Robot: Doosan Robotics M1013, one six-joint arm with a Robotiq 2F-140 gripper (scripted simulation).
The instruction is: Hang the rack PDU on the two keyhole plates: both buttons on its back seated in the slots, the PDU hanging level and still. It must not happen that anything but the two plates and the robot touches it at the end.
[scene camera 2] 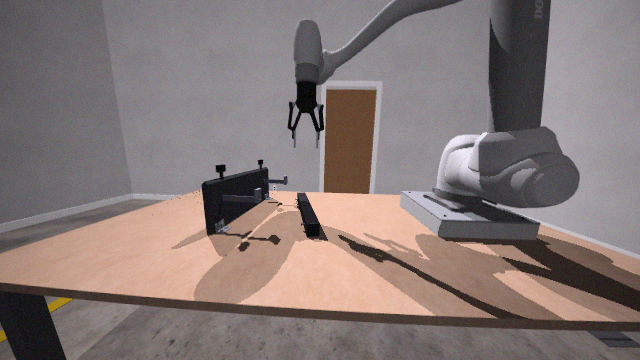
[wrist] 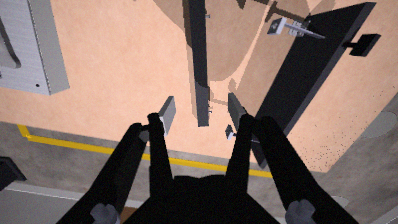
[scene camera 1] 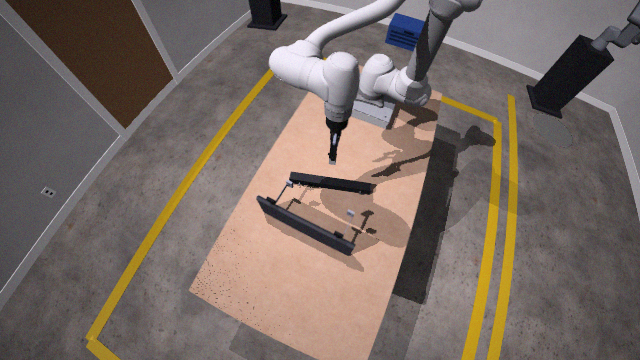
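Black panel (wrist: 308,56) (scene camera 2: 231,195): same spot.
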